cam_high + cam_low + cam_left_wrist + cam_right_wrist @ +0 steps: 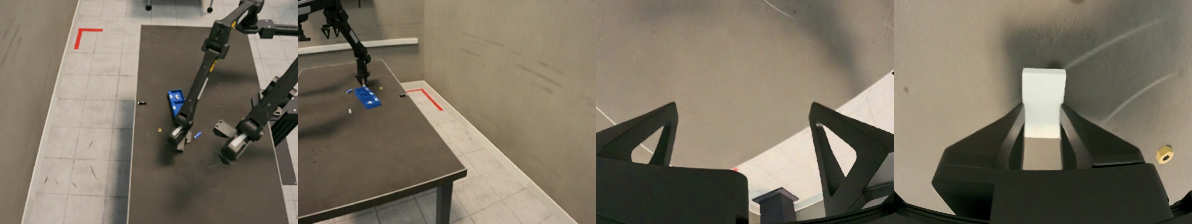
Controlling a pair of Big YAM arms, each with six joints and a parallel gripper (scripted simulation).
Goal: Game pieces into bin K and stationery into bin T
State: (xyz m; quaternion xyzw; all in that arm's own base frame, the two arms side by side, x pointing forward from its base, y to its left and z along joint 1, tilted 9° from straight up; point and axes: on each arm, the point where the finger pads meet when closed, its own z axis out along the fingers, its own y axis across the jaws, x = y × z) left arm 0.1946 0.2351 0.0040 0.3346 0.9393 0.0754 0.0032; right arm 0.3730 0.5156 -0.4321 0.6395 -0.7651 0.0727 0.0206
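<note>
The blue bin is 220 mm to the right of my right hand, 10 mm behind it and 10 mm above it. The rest, counted from my right hand: white block: 10 mm below; then yellow ring: 110 mm ahead, 80 mm to the right, 10 mm below; then black item: 260 mm to the right, 220 mm ahead.
</note>
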